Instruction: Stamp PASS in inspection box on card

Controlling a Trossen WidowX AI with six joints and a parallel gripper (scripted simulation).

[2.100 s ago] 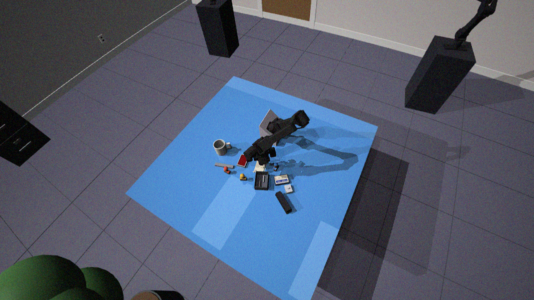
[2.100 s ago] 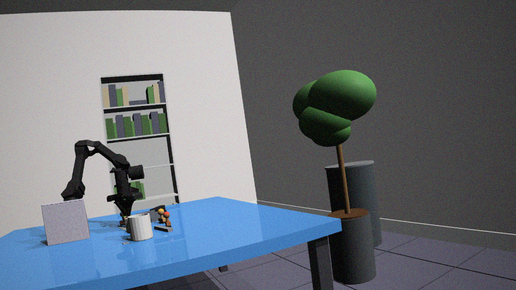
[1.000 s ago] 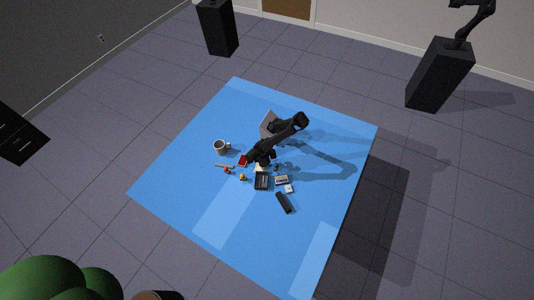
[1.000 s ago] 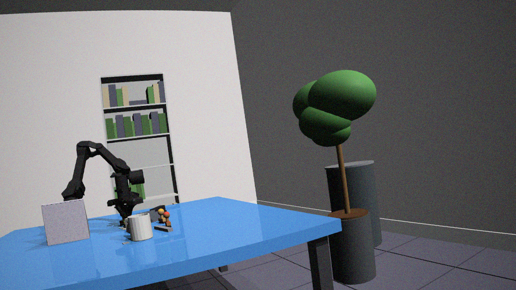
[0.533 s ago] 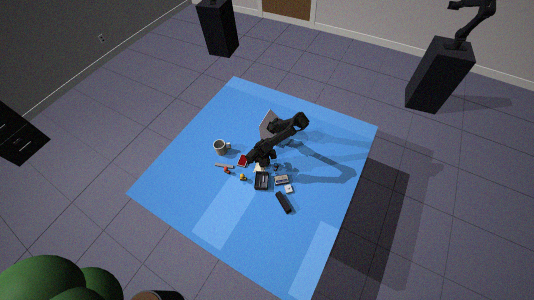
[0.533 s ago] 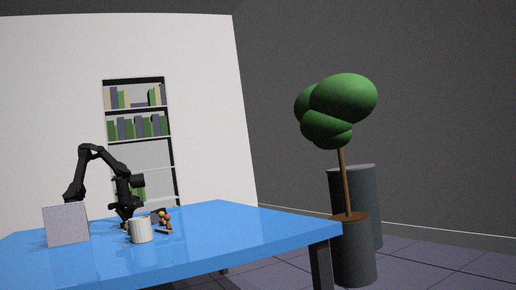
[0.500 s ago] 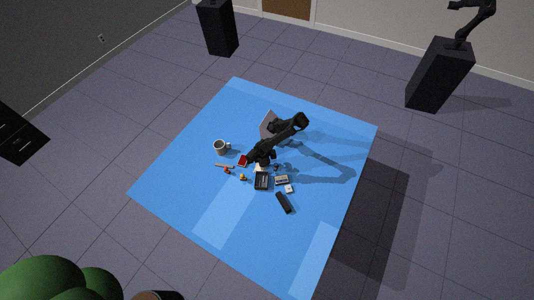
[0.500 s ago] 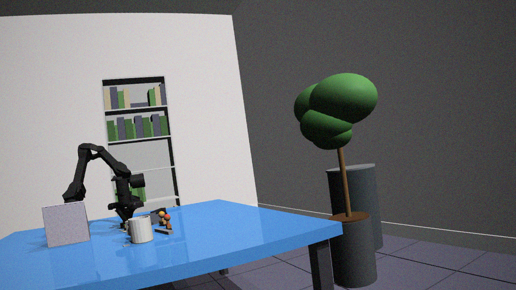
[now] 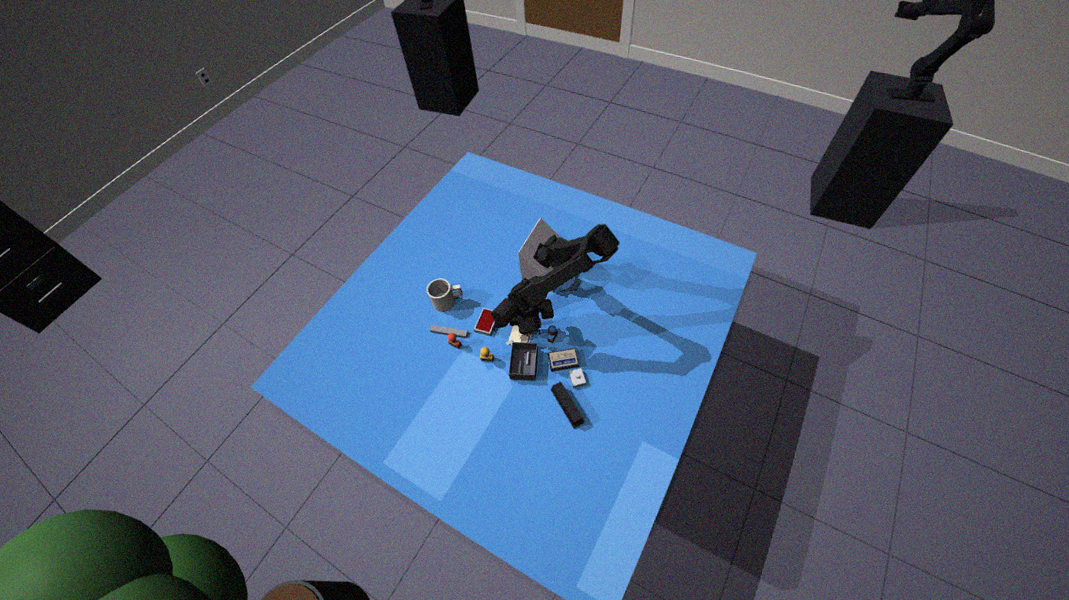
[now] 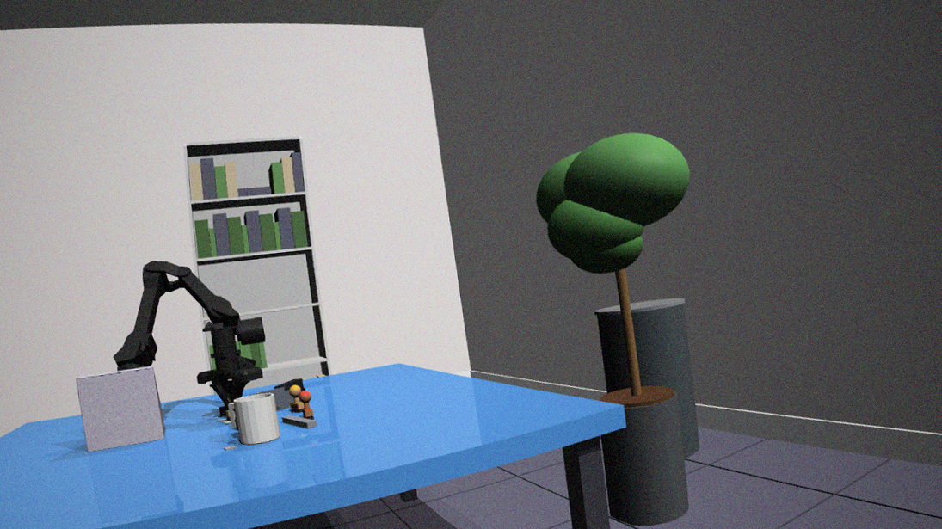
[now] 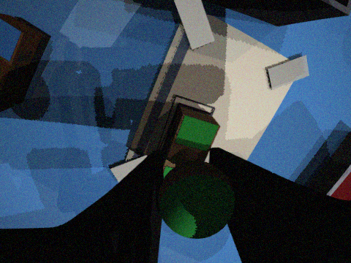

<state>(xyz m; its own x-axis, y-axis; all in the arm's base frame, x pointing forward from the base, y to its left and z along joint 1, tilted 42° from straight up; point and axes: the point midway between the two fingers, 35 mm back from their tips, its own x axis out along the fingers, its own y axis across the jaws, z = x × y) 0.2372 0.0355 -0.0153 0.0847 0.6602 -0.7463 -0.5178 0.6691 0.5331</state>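
The cream card is 20 mm ahead of my gripper tip, 10 mm to the right of it and 20 mm below it. From my gripper tip the other things lie so: dark tray (120 mm ahead, 40 mm to the left, 10 mm below); then red ink pad (20 mm ahead, 130 mm to the right, 20 mm below); then blue-knobbed stamp (100 mm to the left).
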